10 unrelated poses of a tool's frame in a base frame.
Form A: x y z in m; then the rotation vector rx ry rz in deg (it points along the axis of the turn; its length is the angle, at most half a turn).
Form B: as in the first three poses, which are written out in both.
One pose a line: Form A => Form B
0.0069 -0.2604 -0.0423 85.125 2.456 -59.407 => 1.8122 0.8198 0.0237 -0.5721 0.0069 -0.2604 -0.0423
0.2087 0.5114 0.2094 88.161 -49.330 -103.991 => 2.5304 0.6081 -0.3402 -0.7173 0.2087 0.5114 0.2094
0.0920 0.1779 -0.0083 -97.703 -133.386 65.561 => 3.1043 -0.5493 -0.7499 0.3686 0.0920 0.1779 -0.0083
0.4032 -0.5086 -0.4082 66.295 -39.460 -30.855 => 1.4502 0.7979 -0.4749 -0.3713 0.4032 -0.5086 -0.4082
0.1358 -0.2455 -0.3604 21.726 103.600 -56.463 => 2.0939 0.1811 0.8635 -0.4706 0.1358 -0.2455 -0.3604
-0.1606 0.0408 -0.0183 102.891 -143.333 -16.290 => 3.0925 0.5807 -0.8089 -0.0919 -0.1606 0.0408 -0.0183
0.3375 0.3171 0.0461 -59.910 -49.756 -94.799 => 2.1413 -0.4883 -0.4056 -0.7727 0.3375 0.3171 0.0461
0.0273 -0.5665 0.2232 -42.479 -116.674 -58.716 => 2.3972 -0.3093 -0.8495 -0.4275 0.0273 -0.5665 0.2232
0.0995 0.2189 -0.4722 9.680 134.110 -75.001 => 2.6871 0.0629 0.8711 -0.4871 0.0995 0.2189 -0.4722
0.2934 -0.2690 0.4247 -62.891 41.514 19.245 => 1.3574 -0.8086 0.5338 0.2474 0.2934 -0.2690 0.4247
